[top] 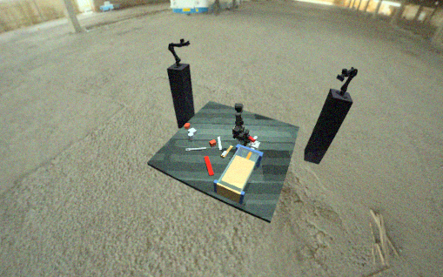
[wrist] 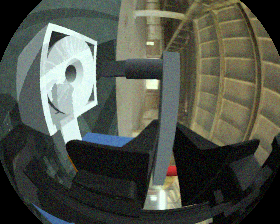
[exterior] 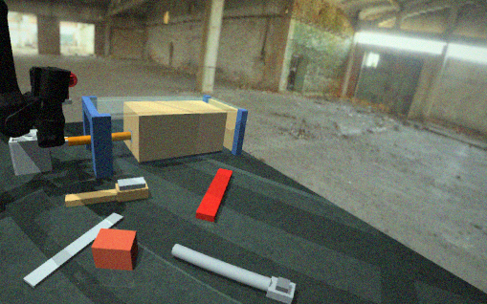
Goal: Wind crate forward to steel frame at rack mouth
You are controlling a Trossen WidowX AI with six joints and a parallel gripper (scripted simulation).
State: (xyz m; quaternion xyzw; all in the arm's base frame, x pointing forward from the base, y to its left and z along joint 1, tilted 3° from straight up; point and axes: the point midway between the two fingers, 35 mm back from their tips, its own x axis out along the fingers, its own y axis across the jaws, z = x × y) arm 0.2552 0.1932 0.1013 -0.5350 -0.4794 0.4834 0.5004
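Now: gripper tip 10 mm to the left of the winch handle, 10 mm below it and 10 mm short of it. Also, from my gripper tip: wooden-handled tool (250 mm to the right, 160 mm below, 90 mm ahead); winch (140 mm below, 70 mm behind); red knob (50 mm ahead, 40 mm above, 20 mm to the right).
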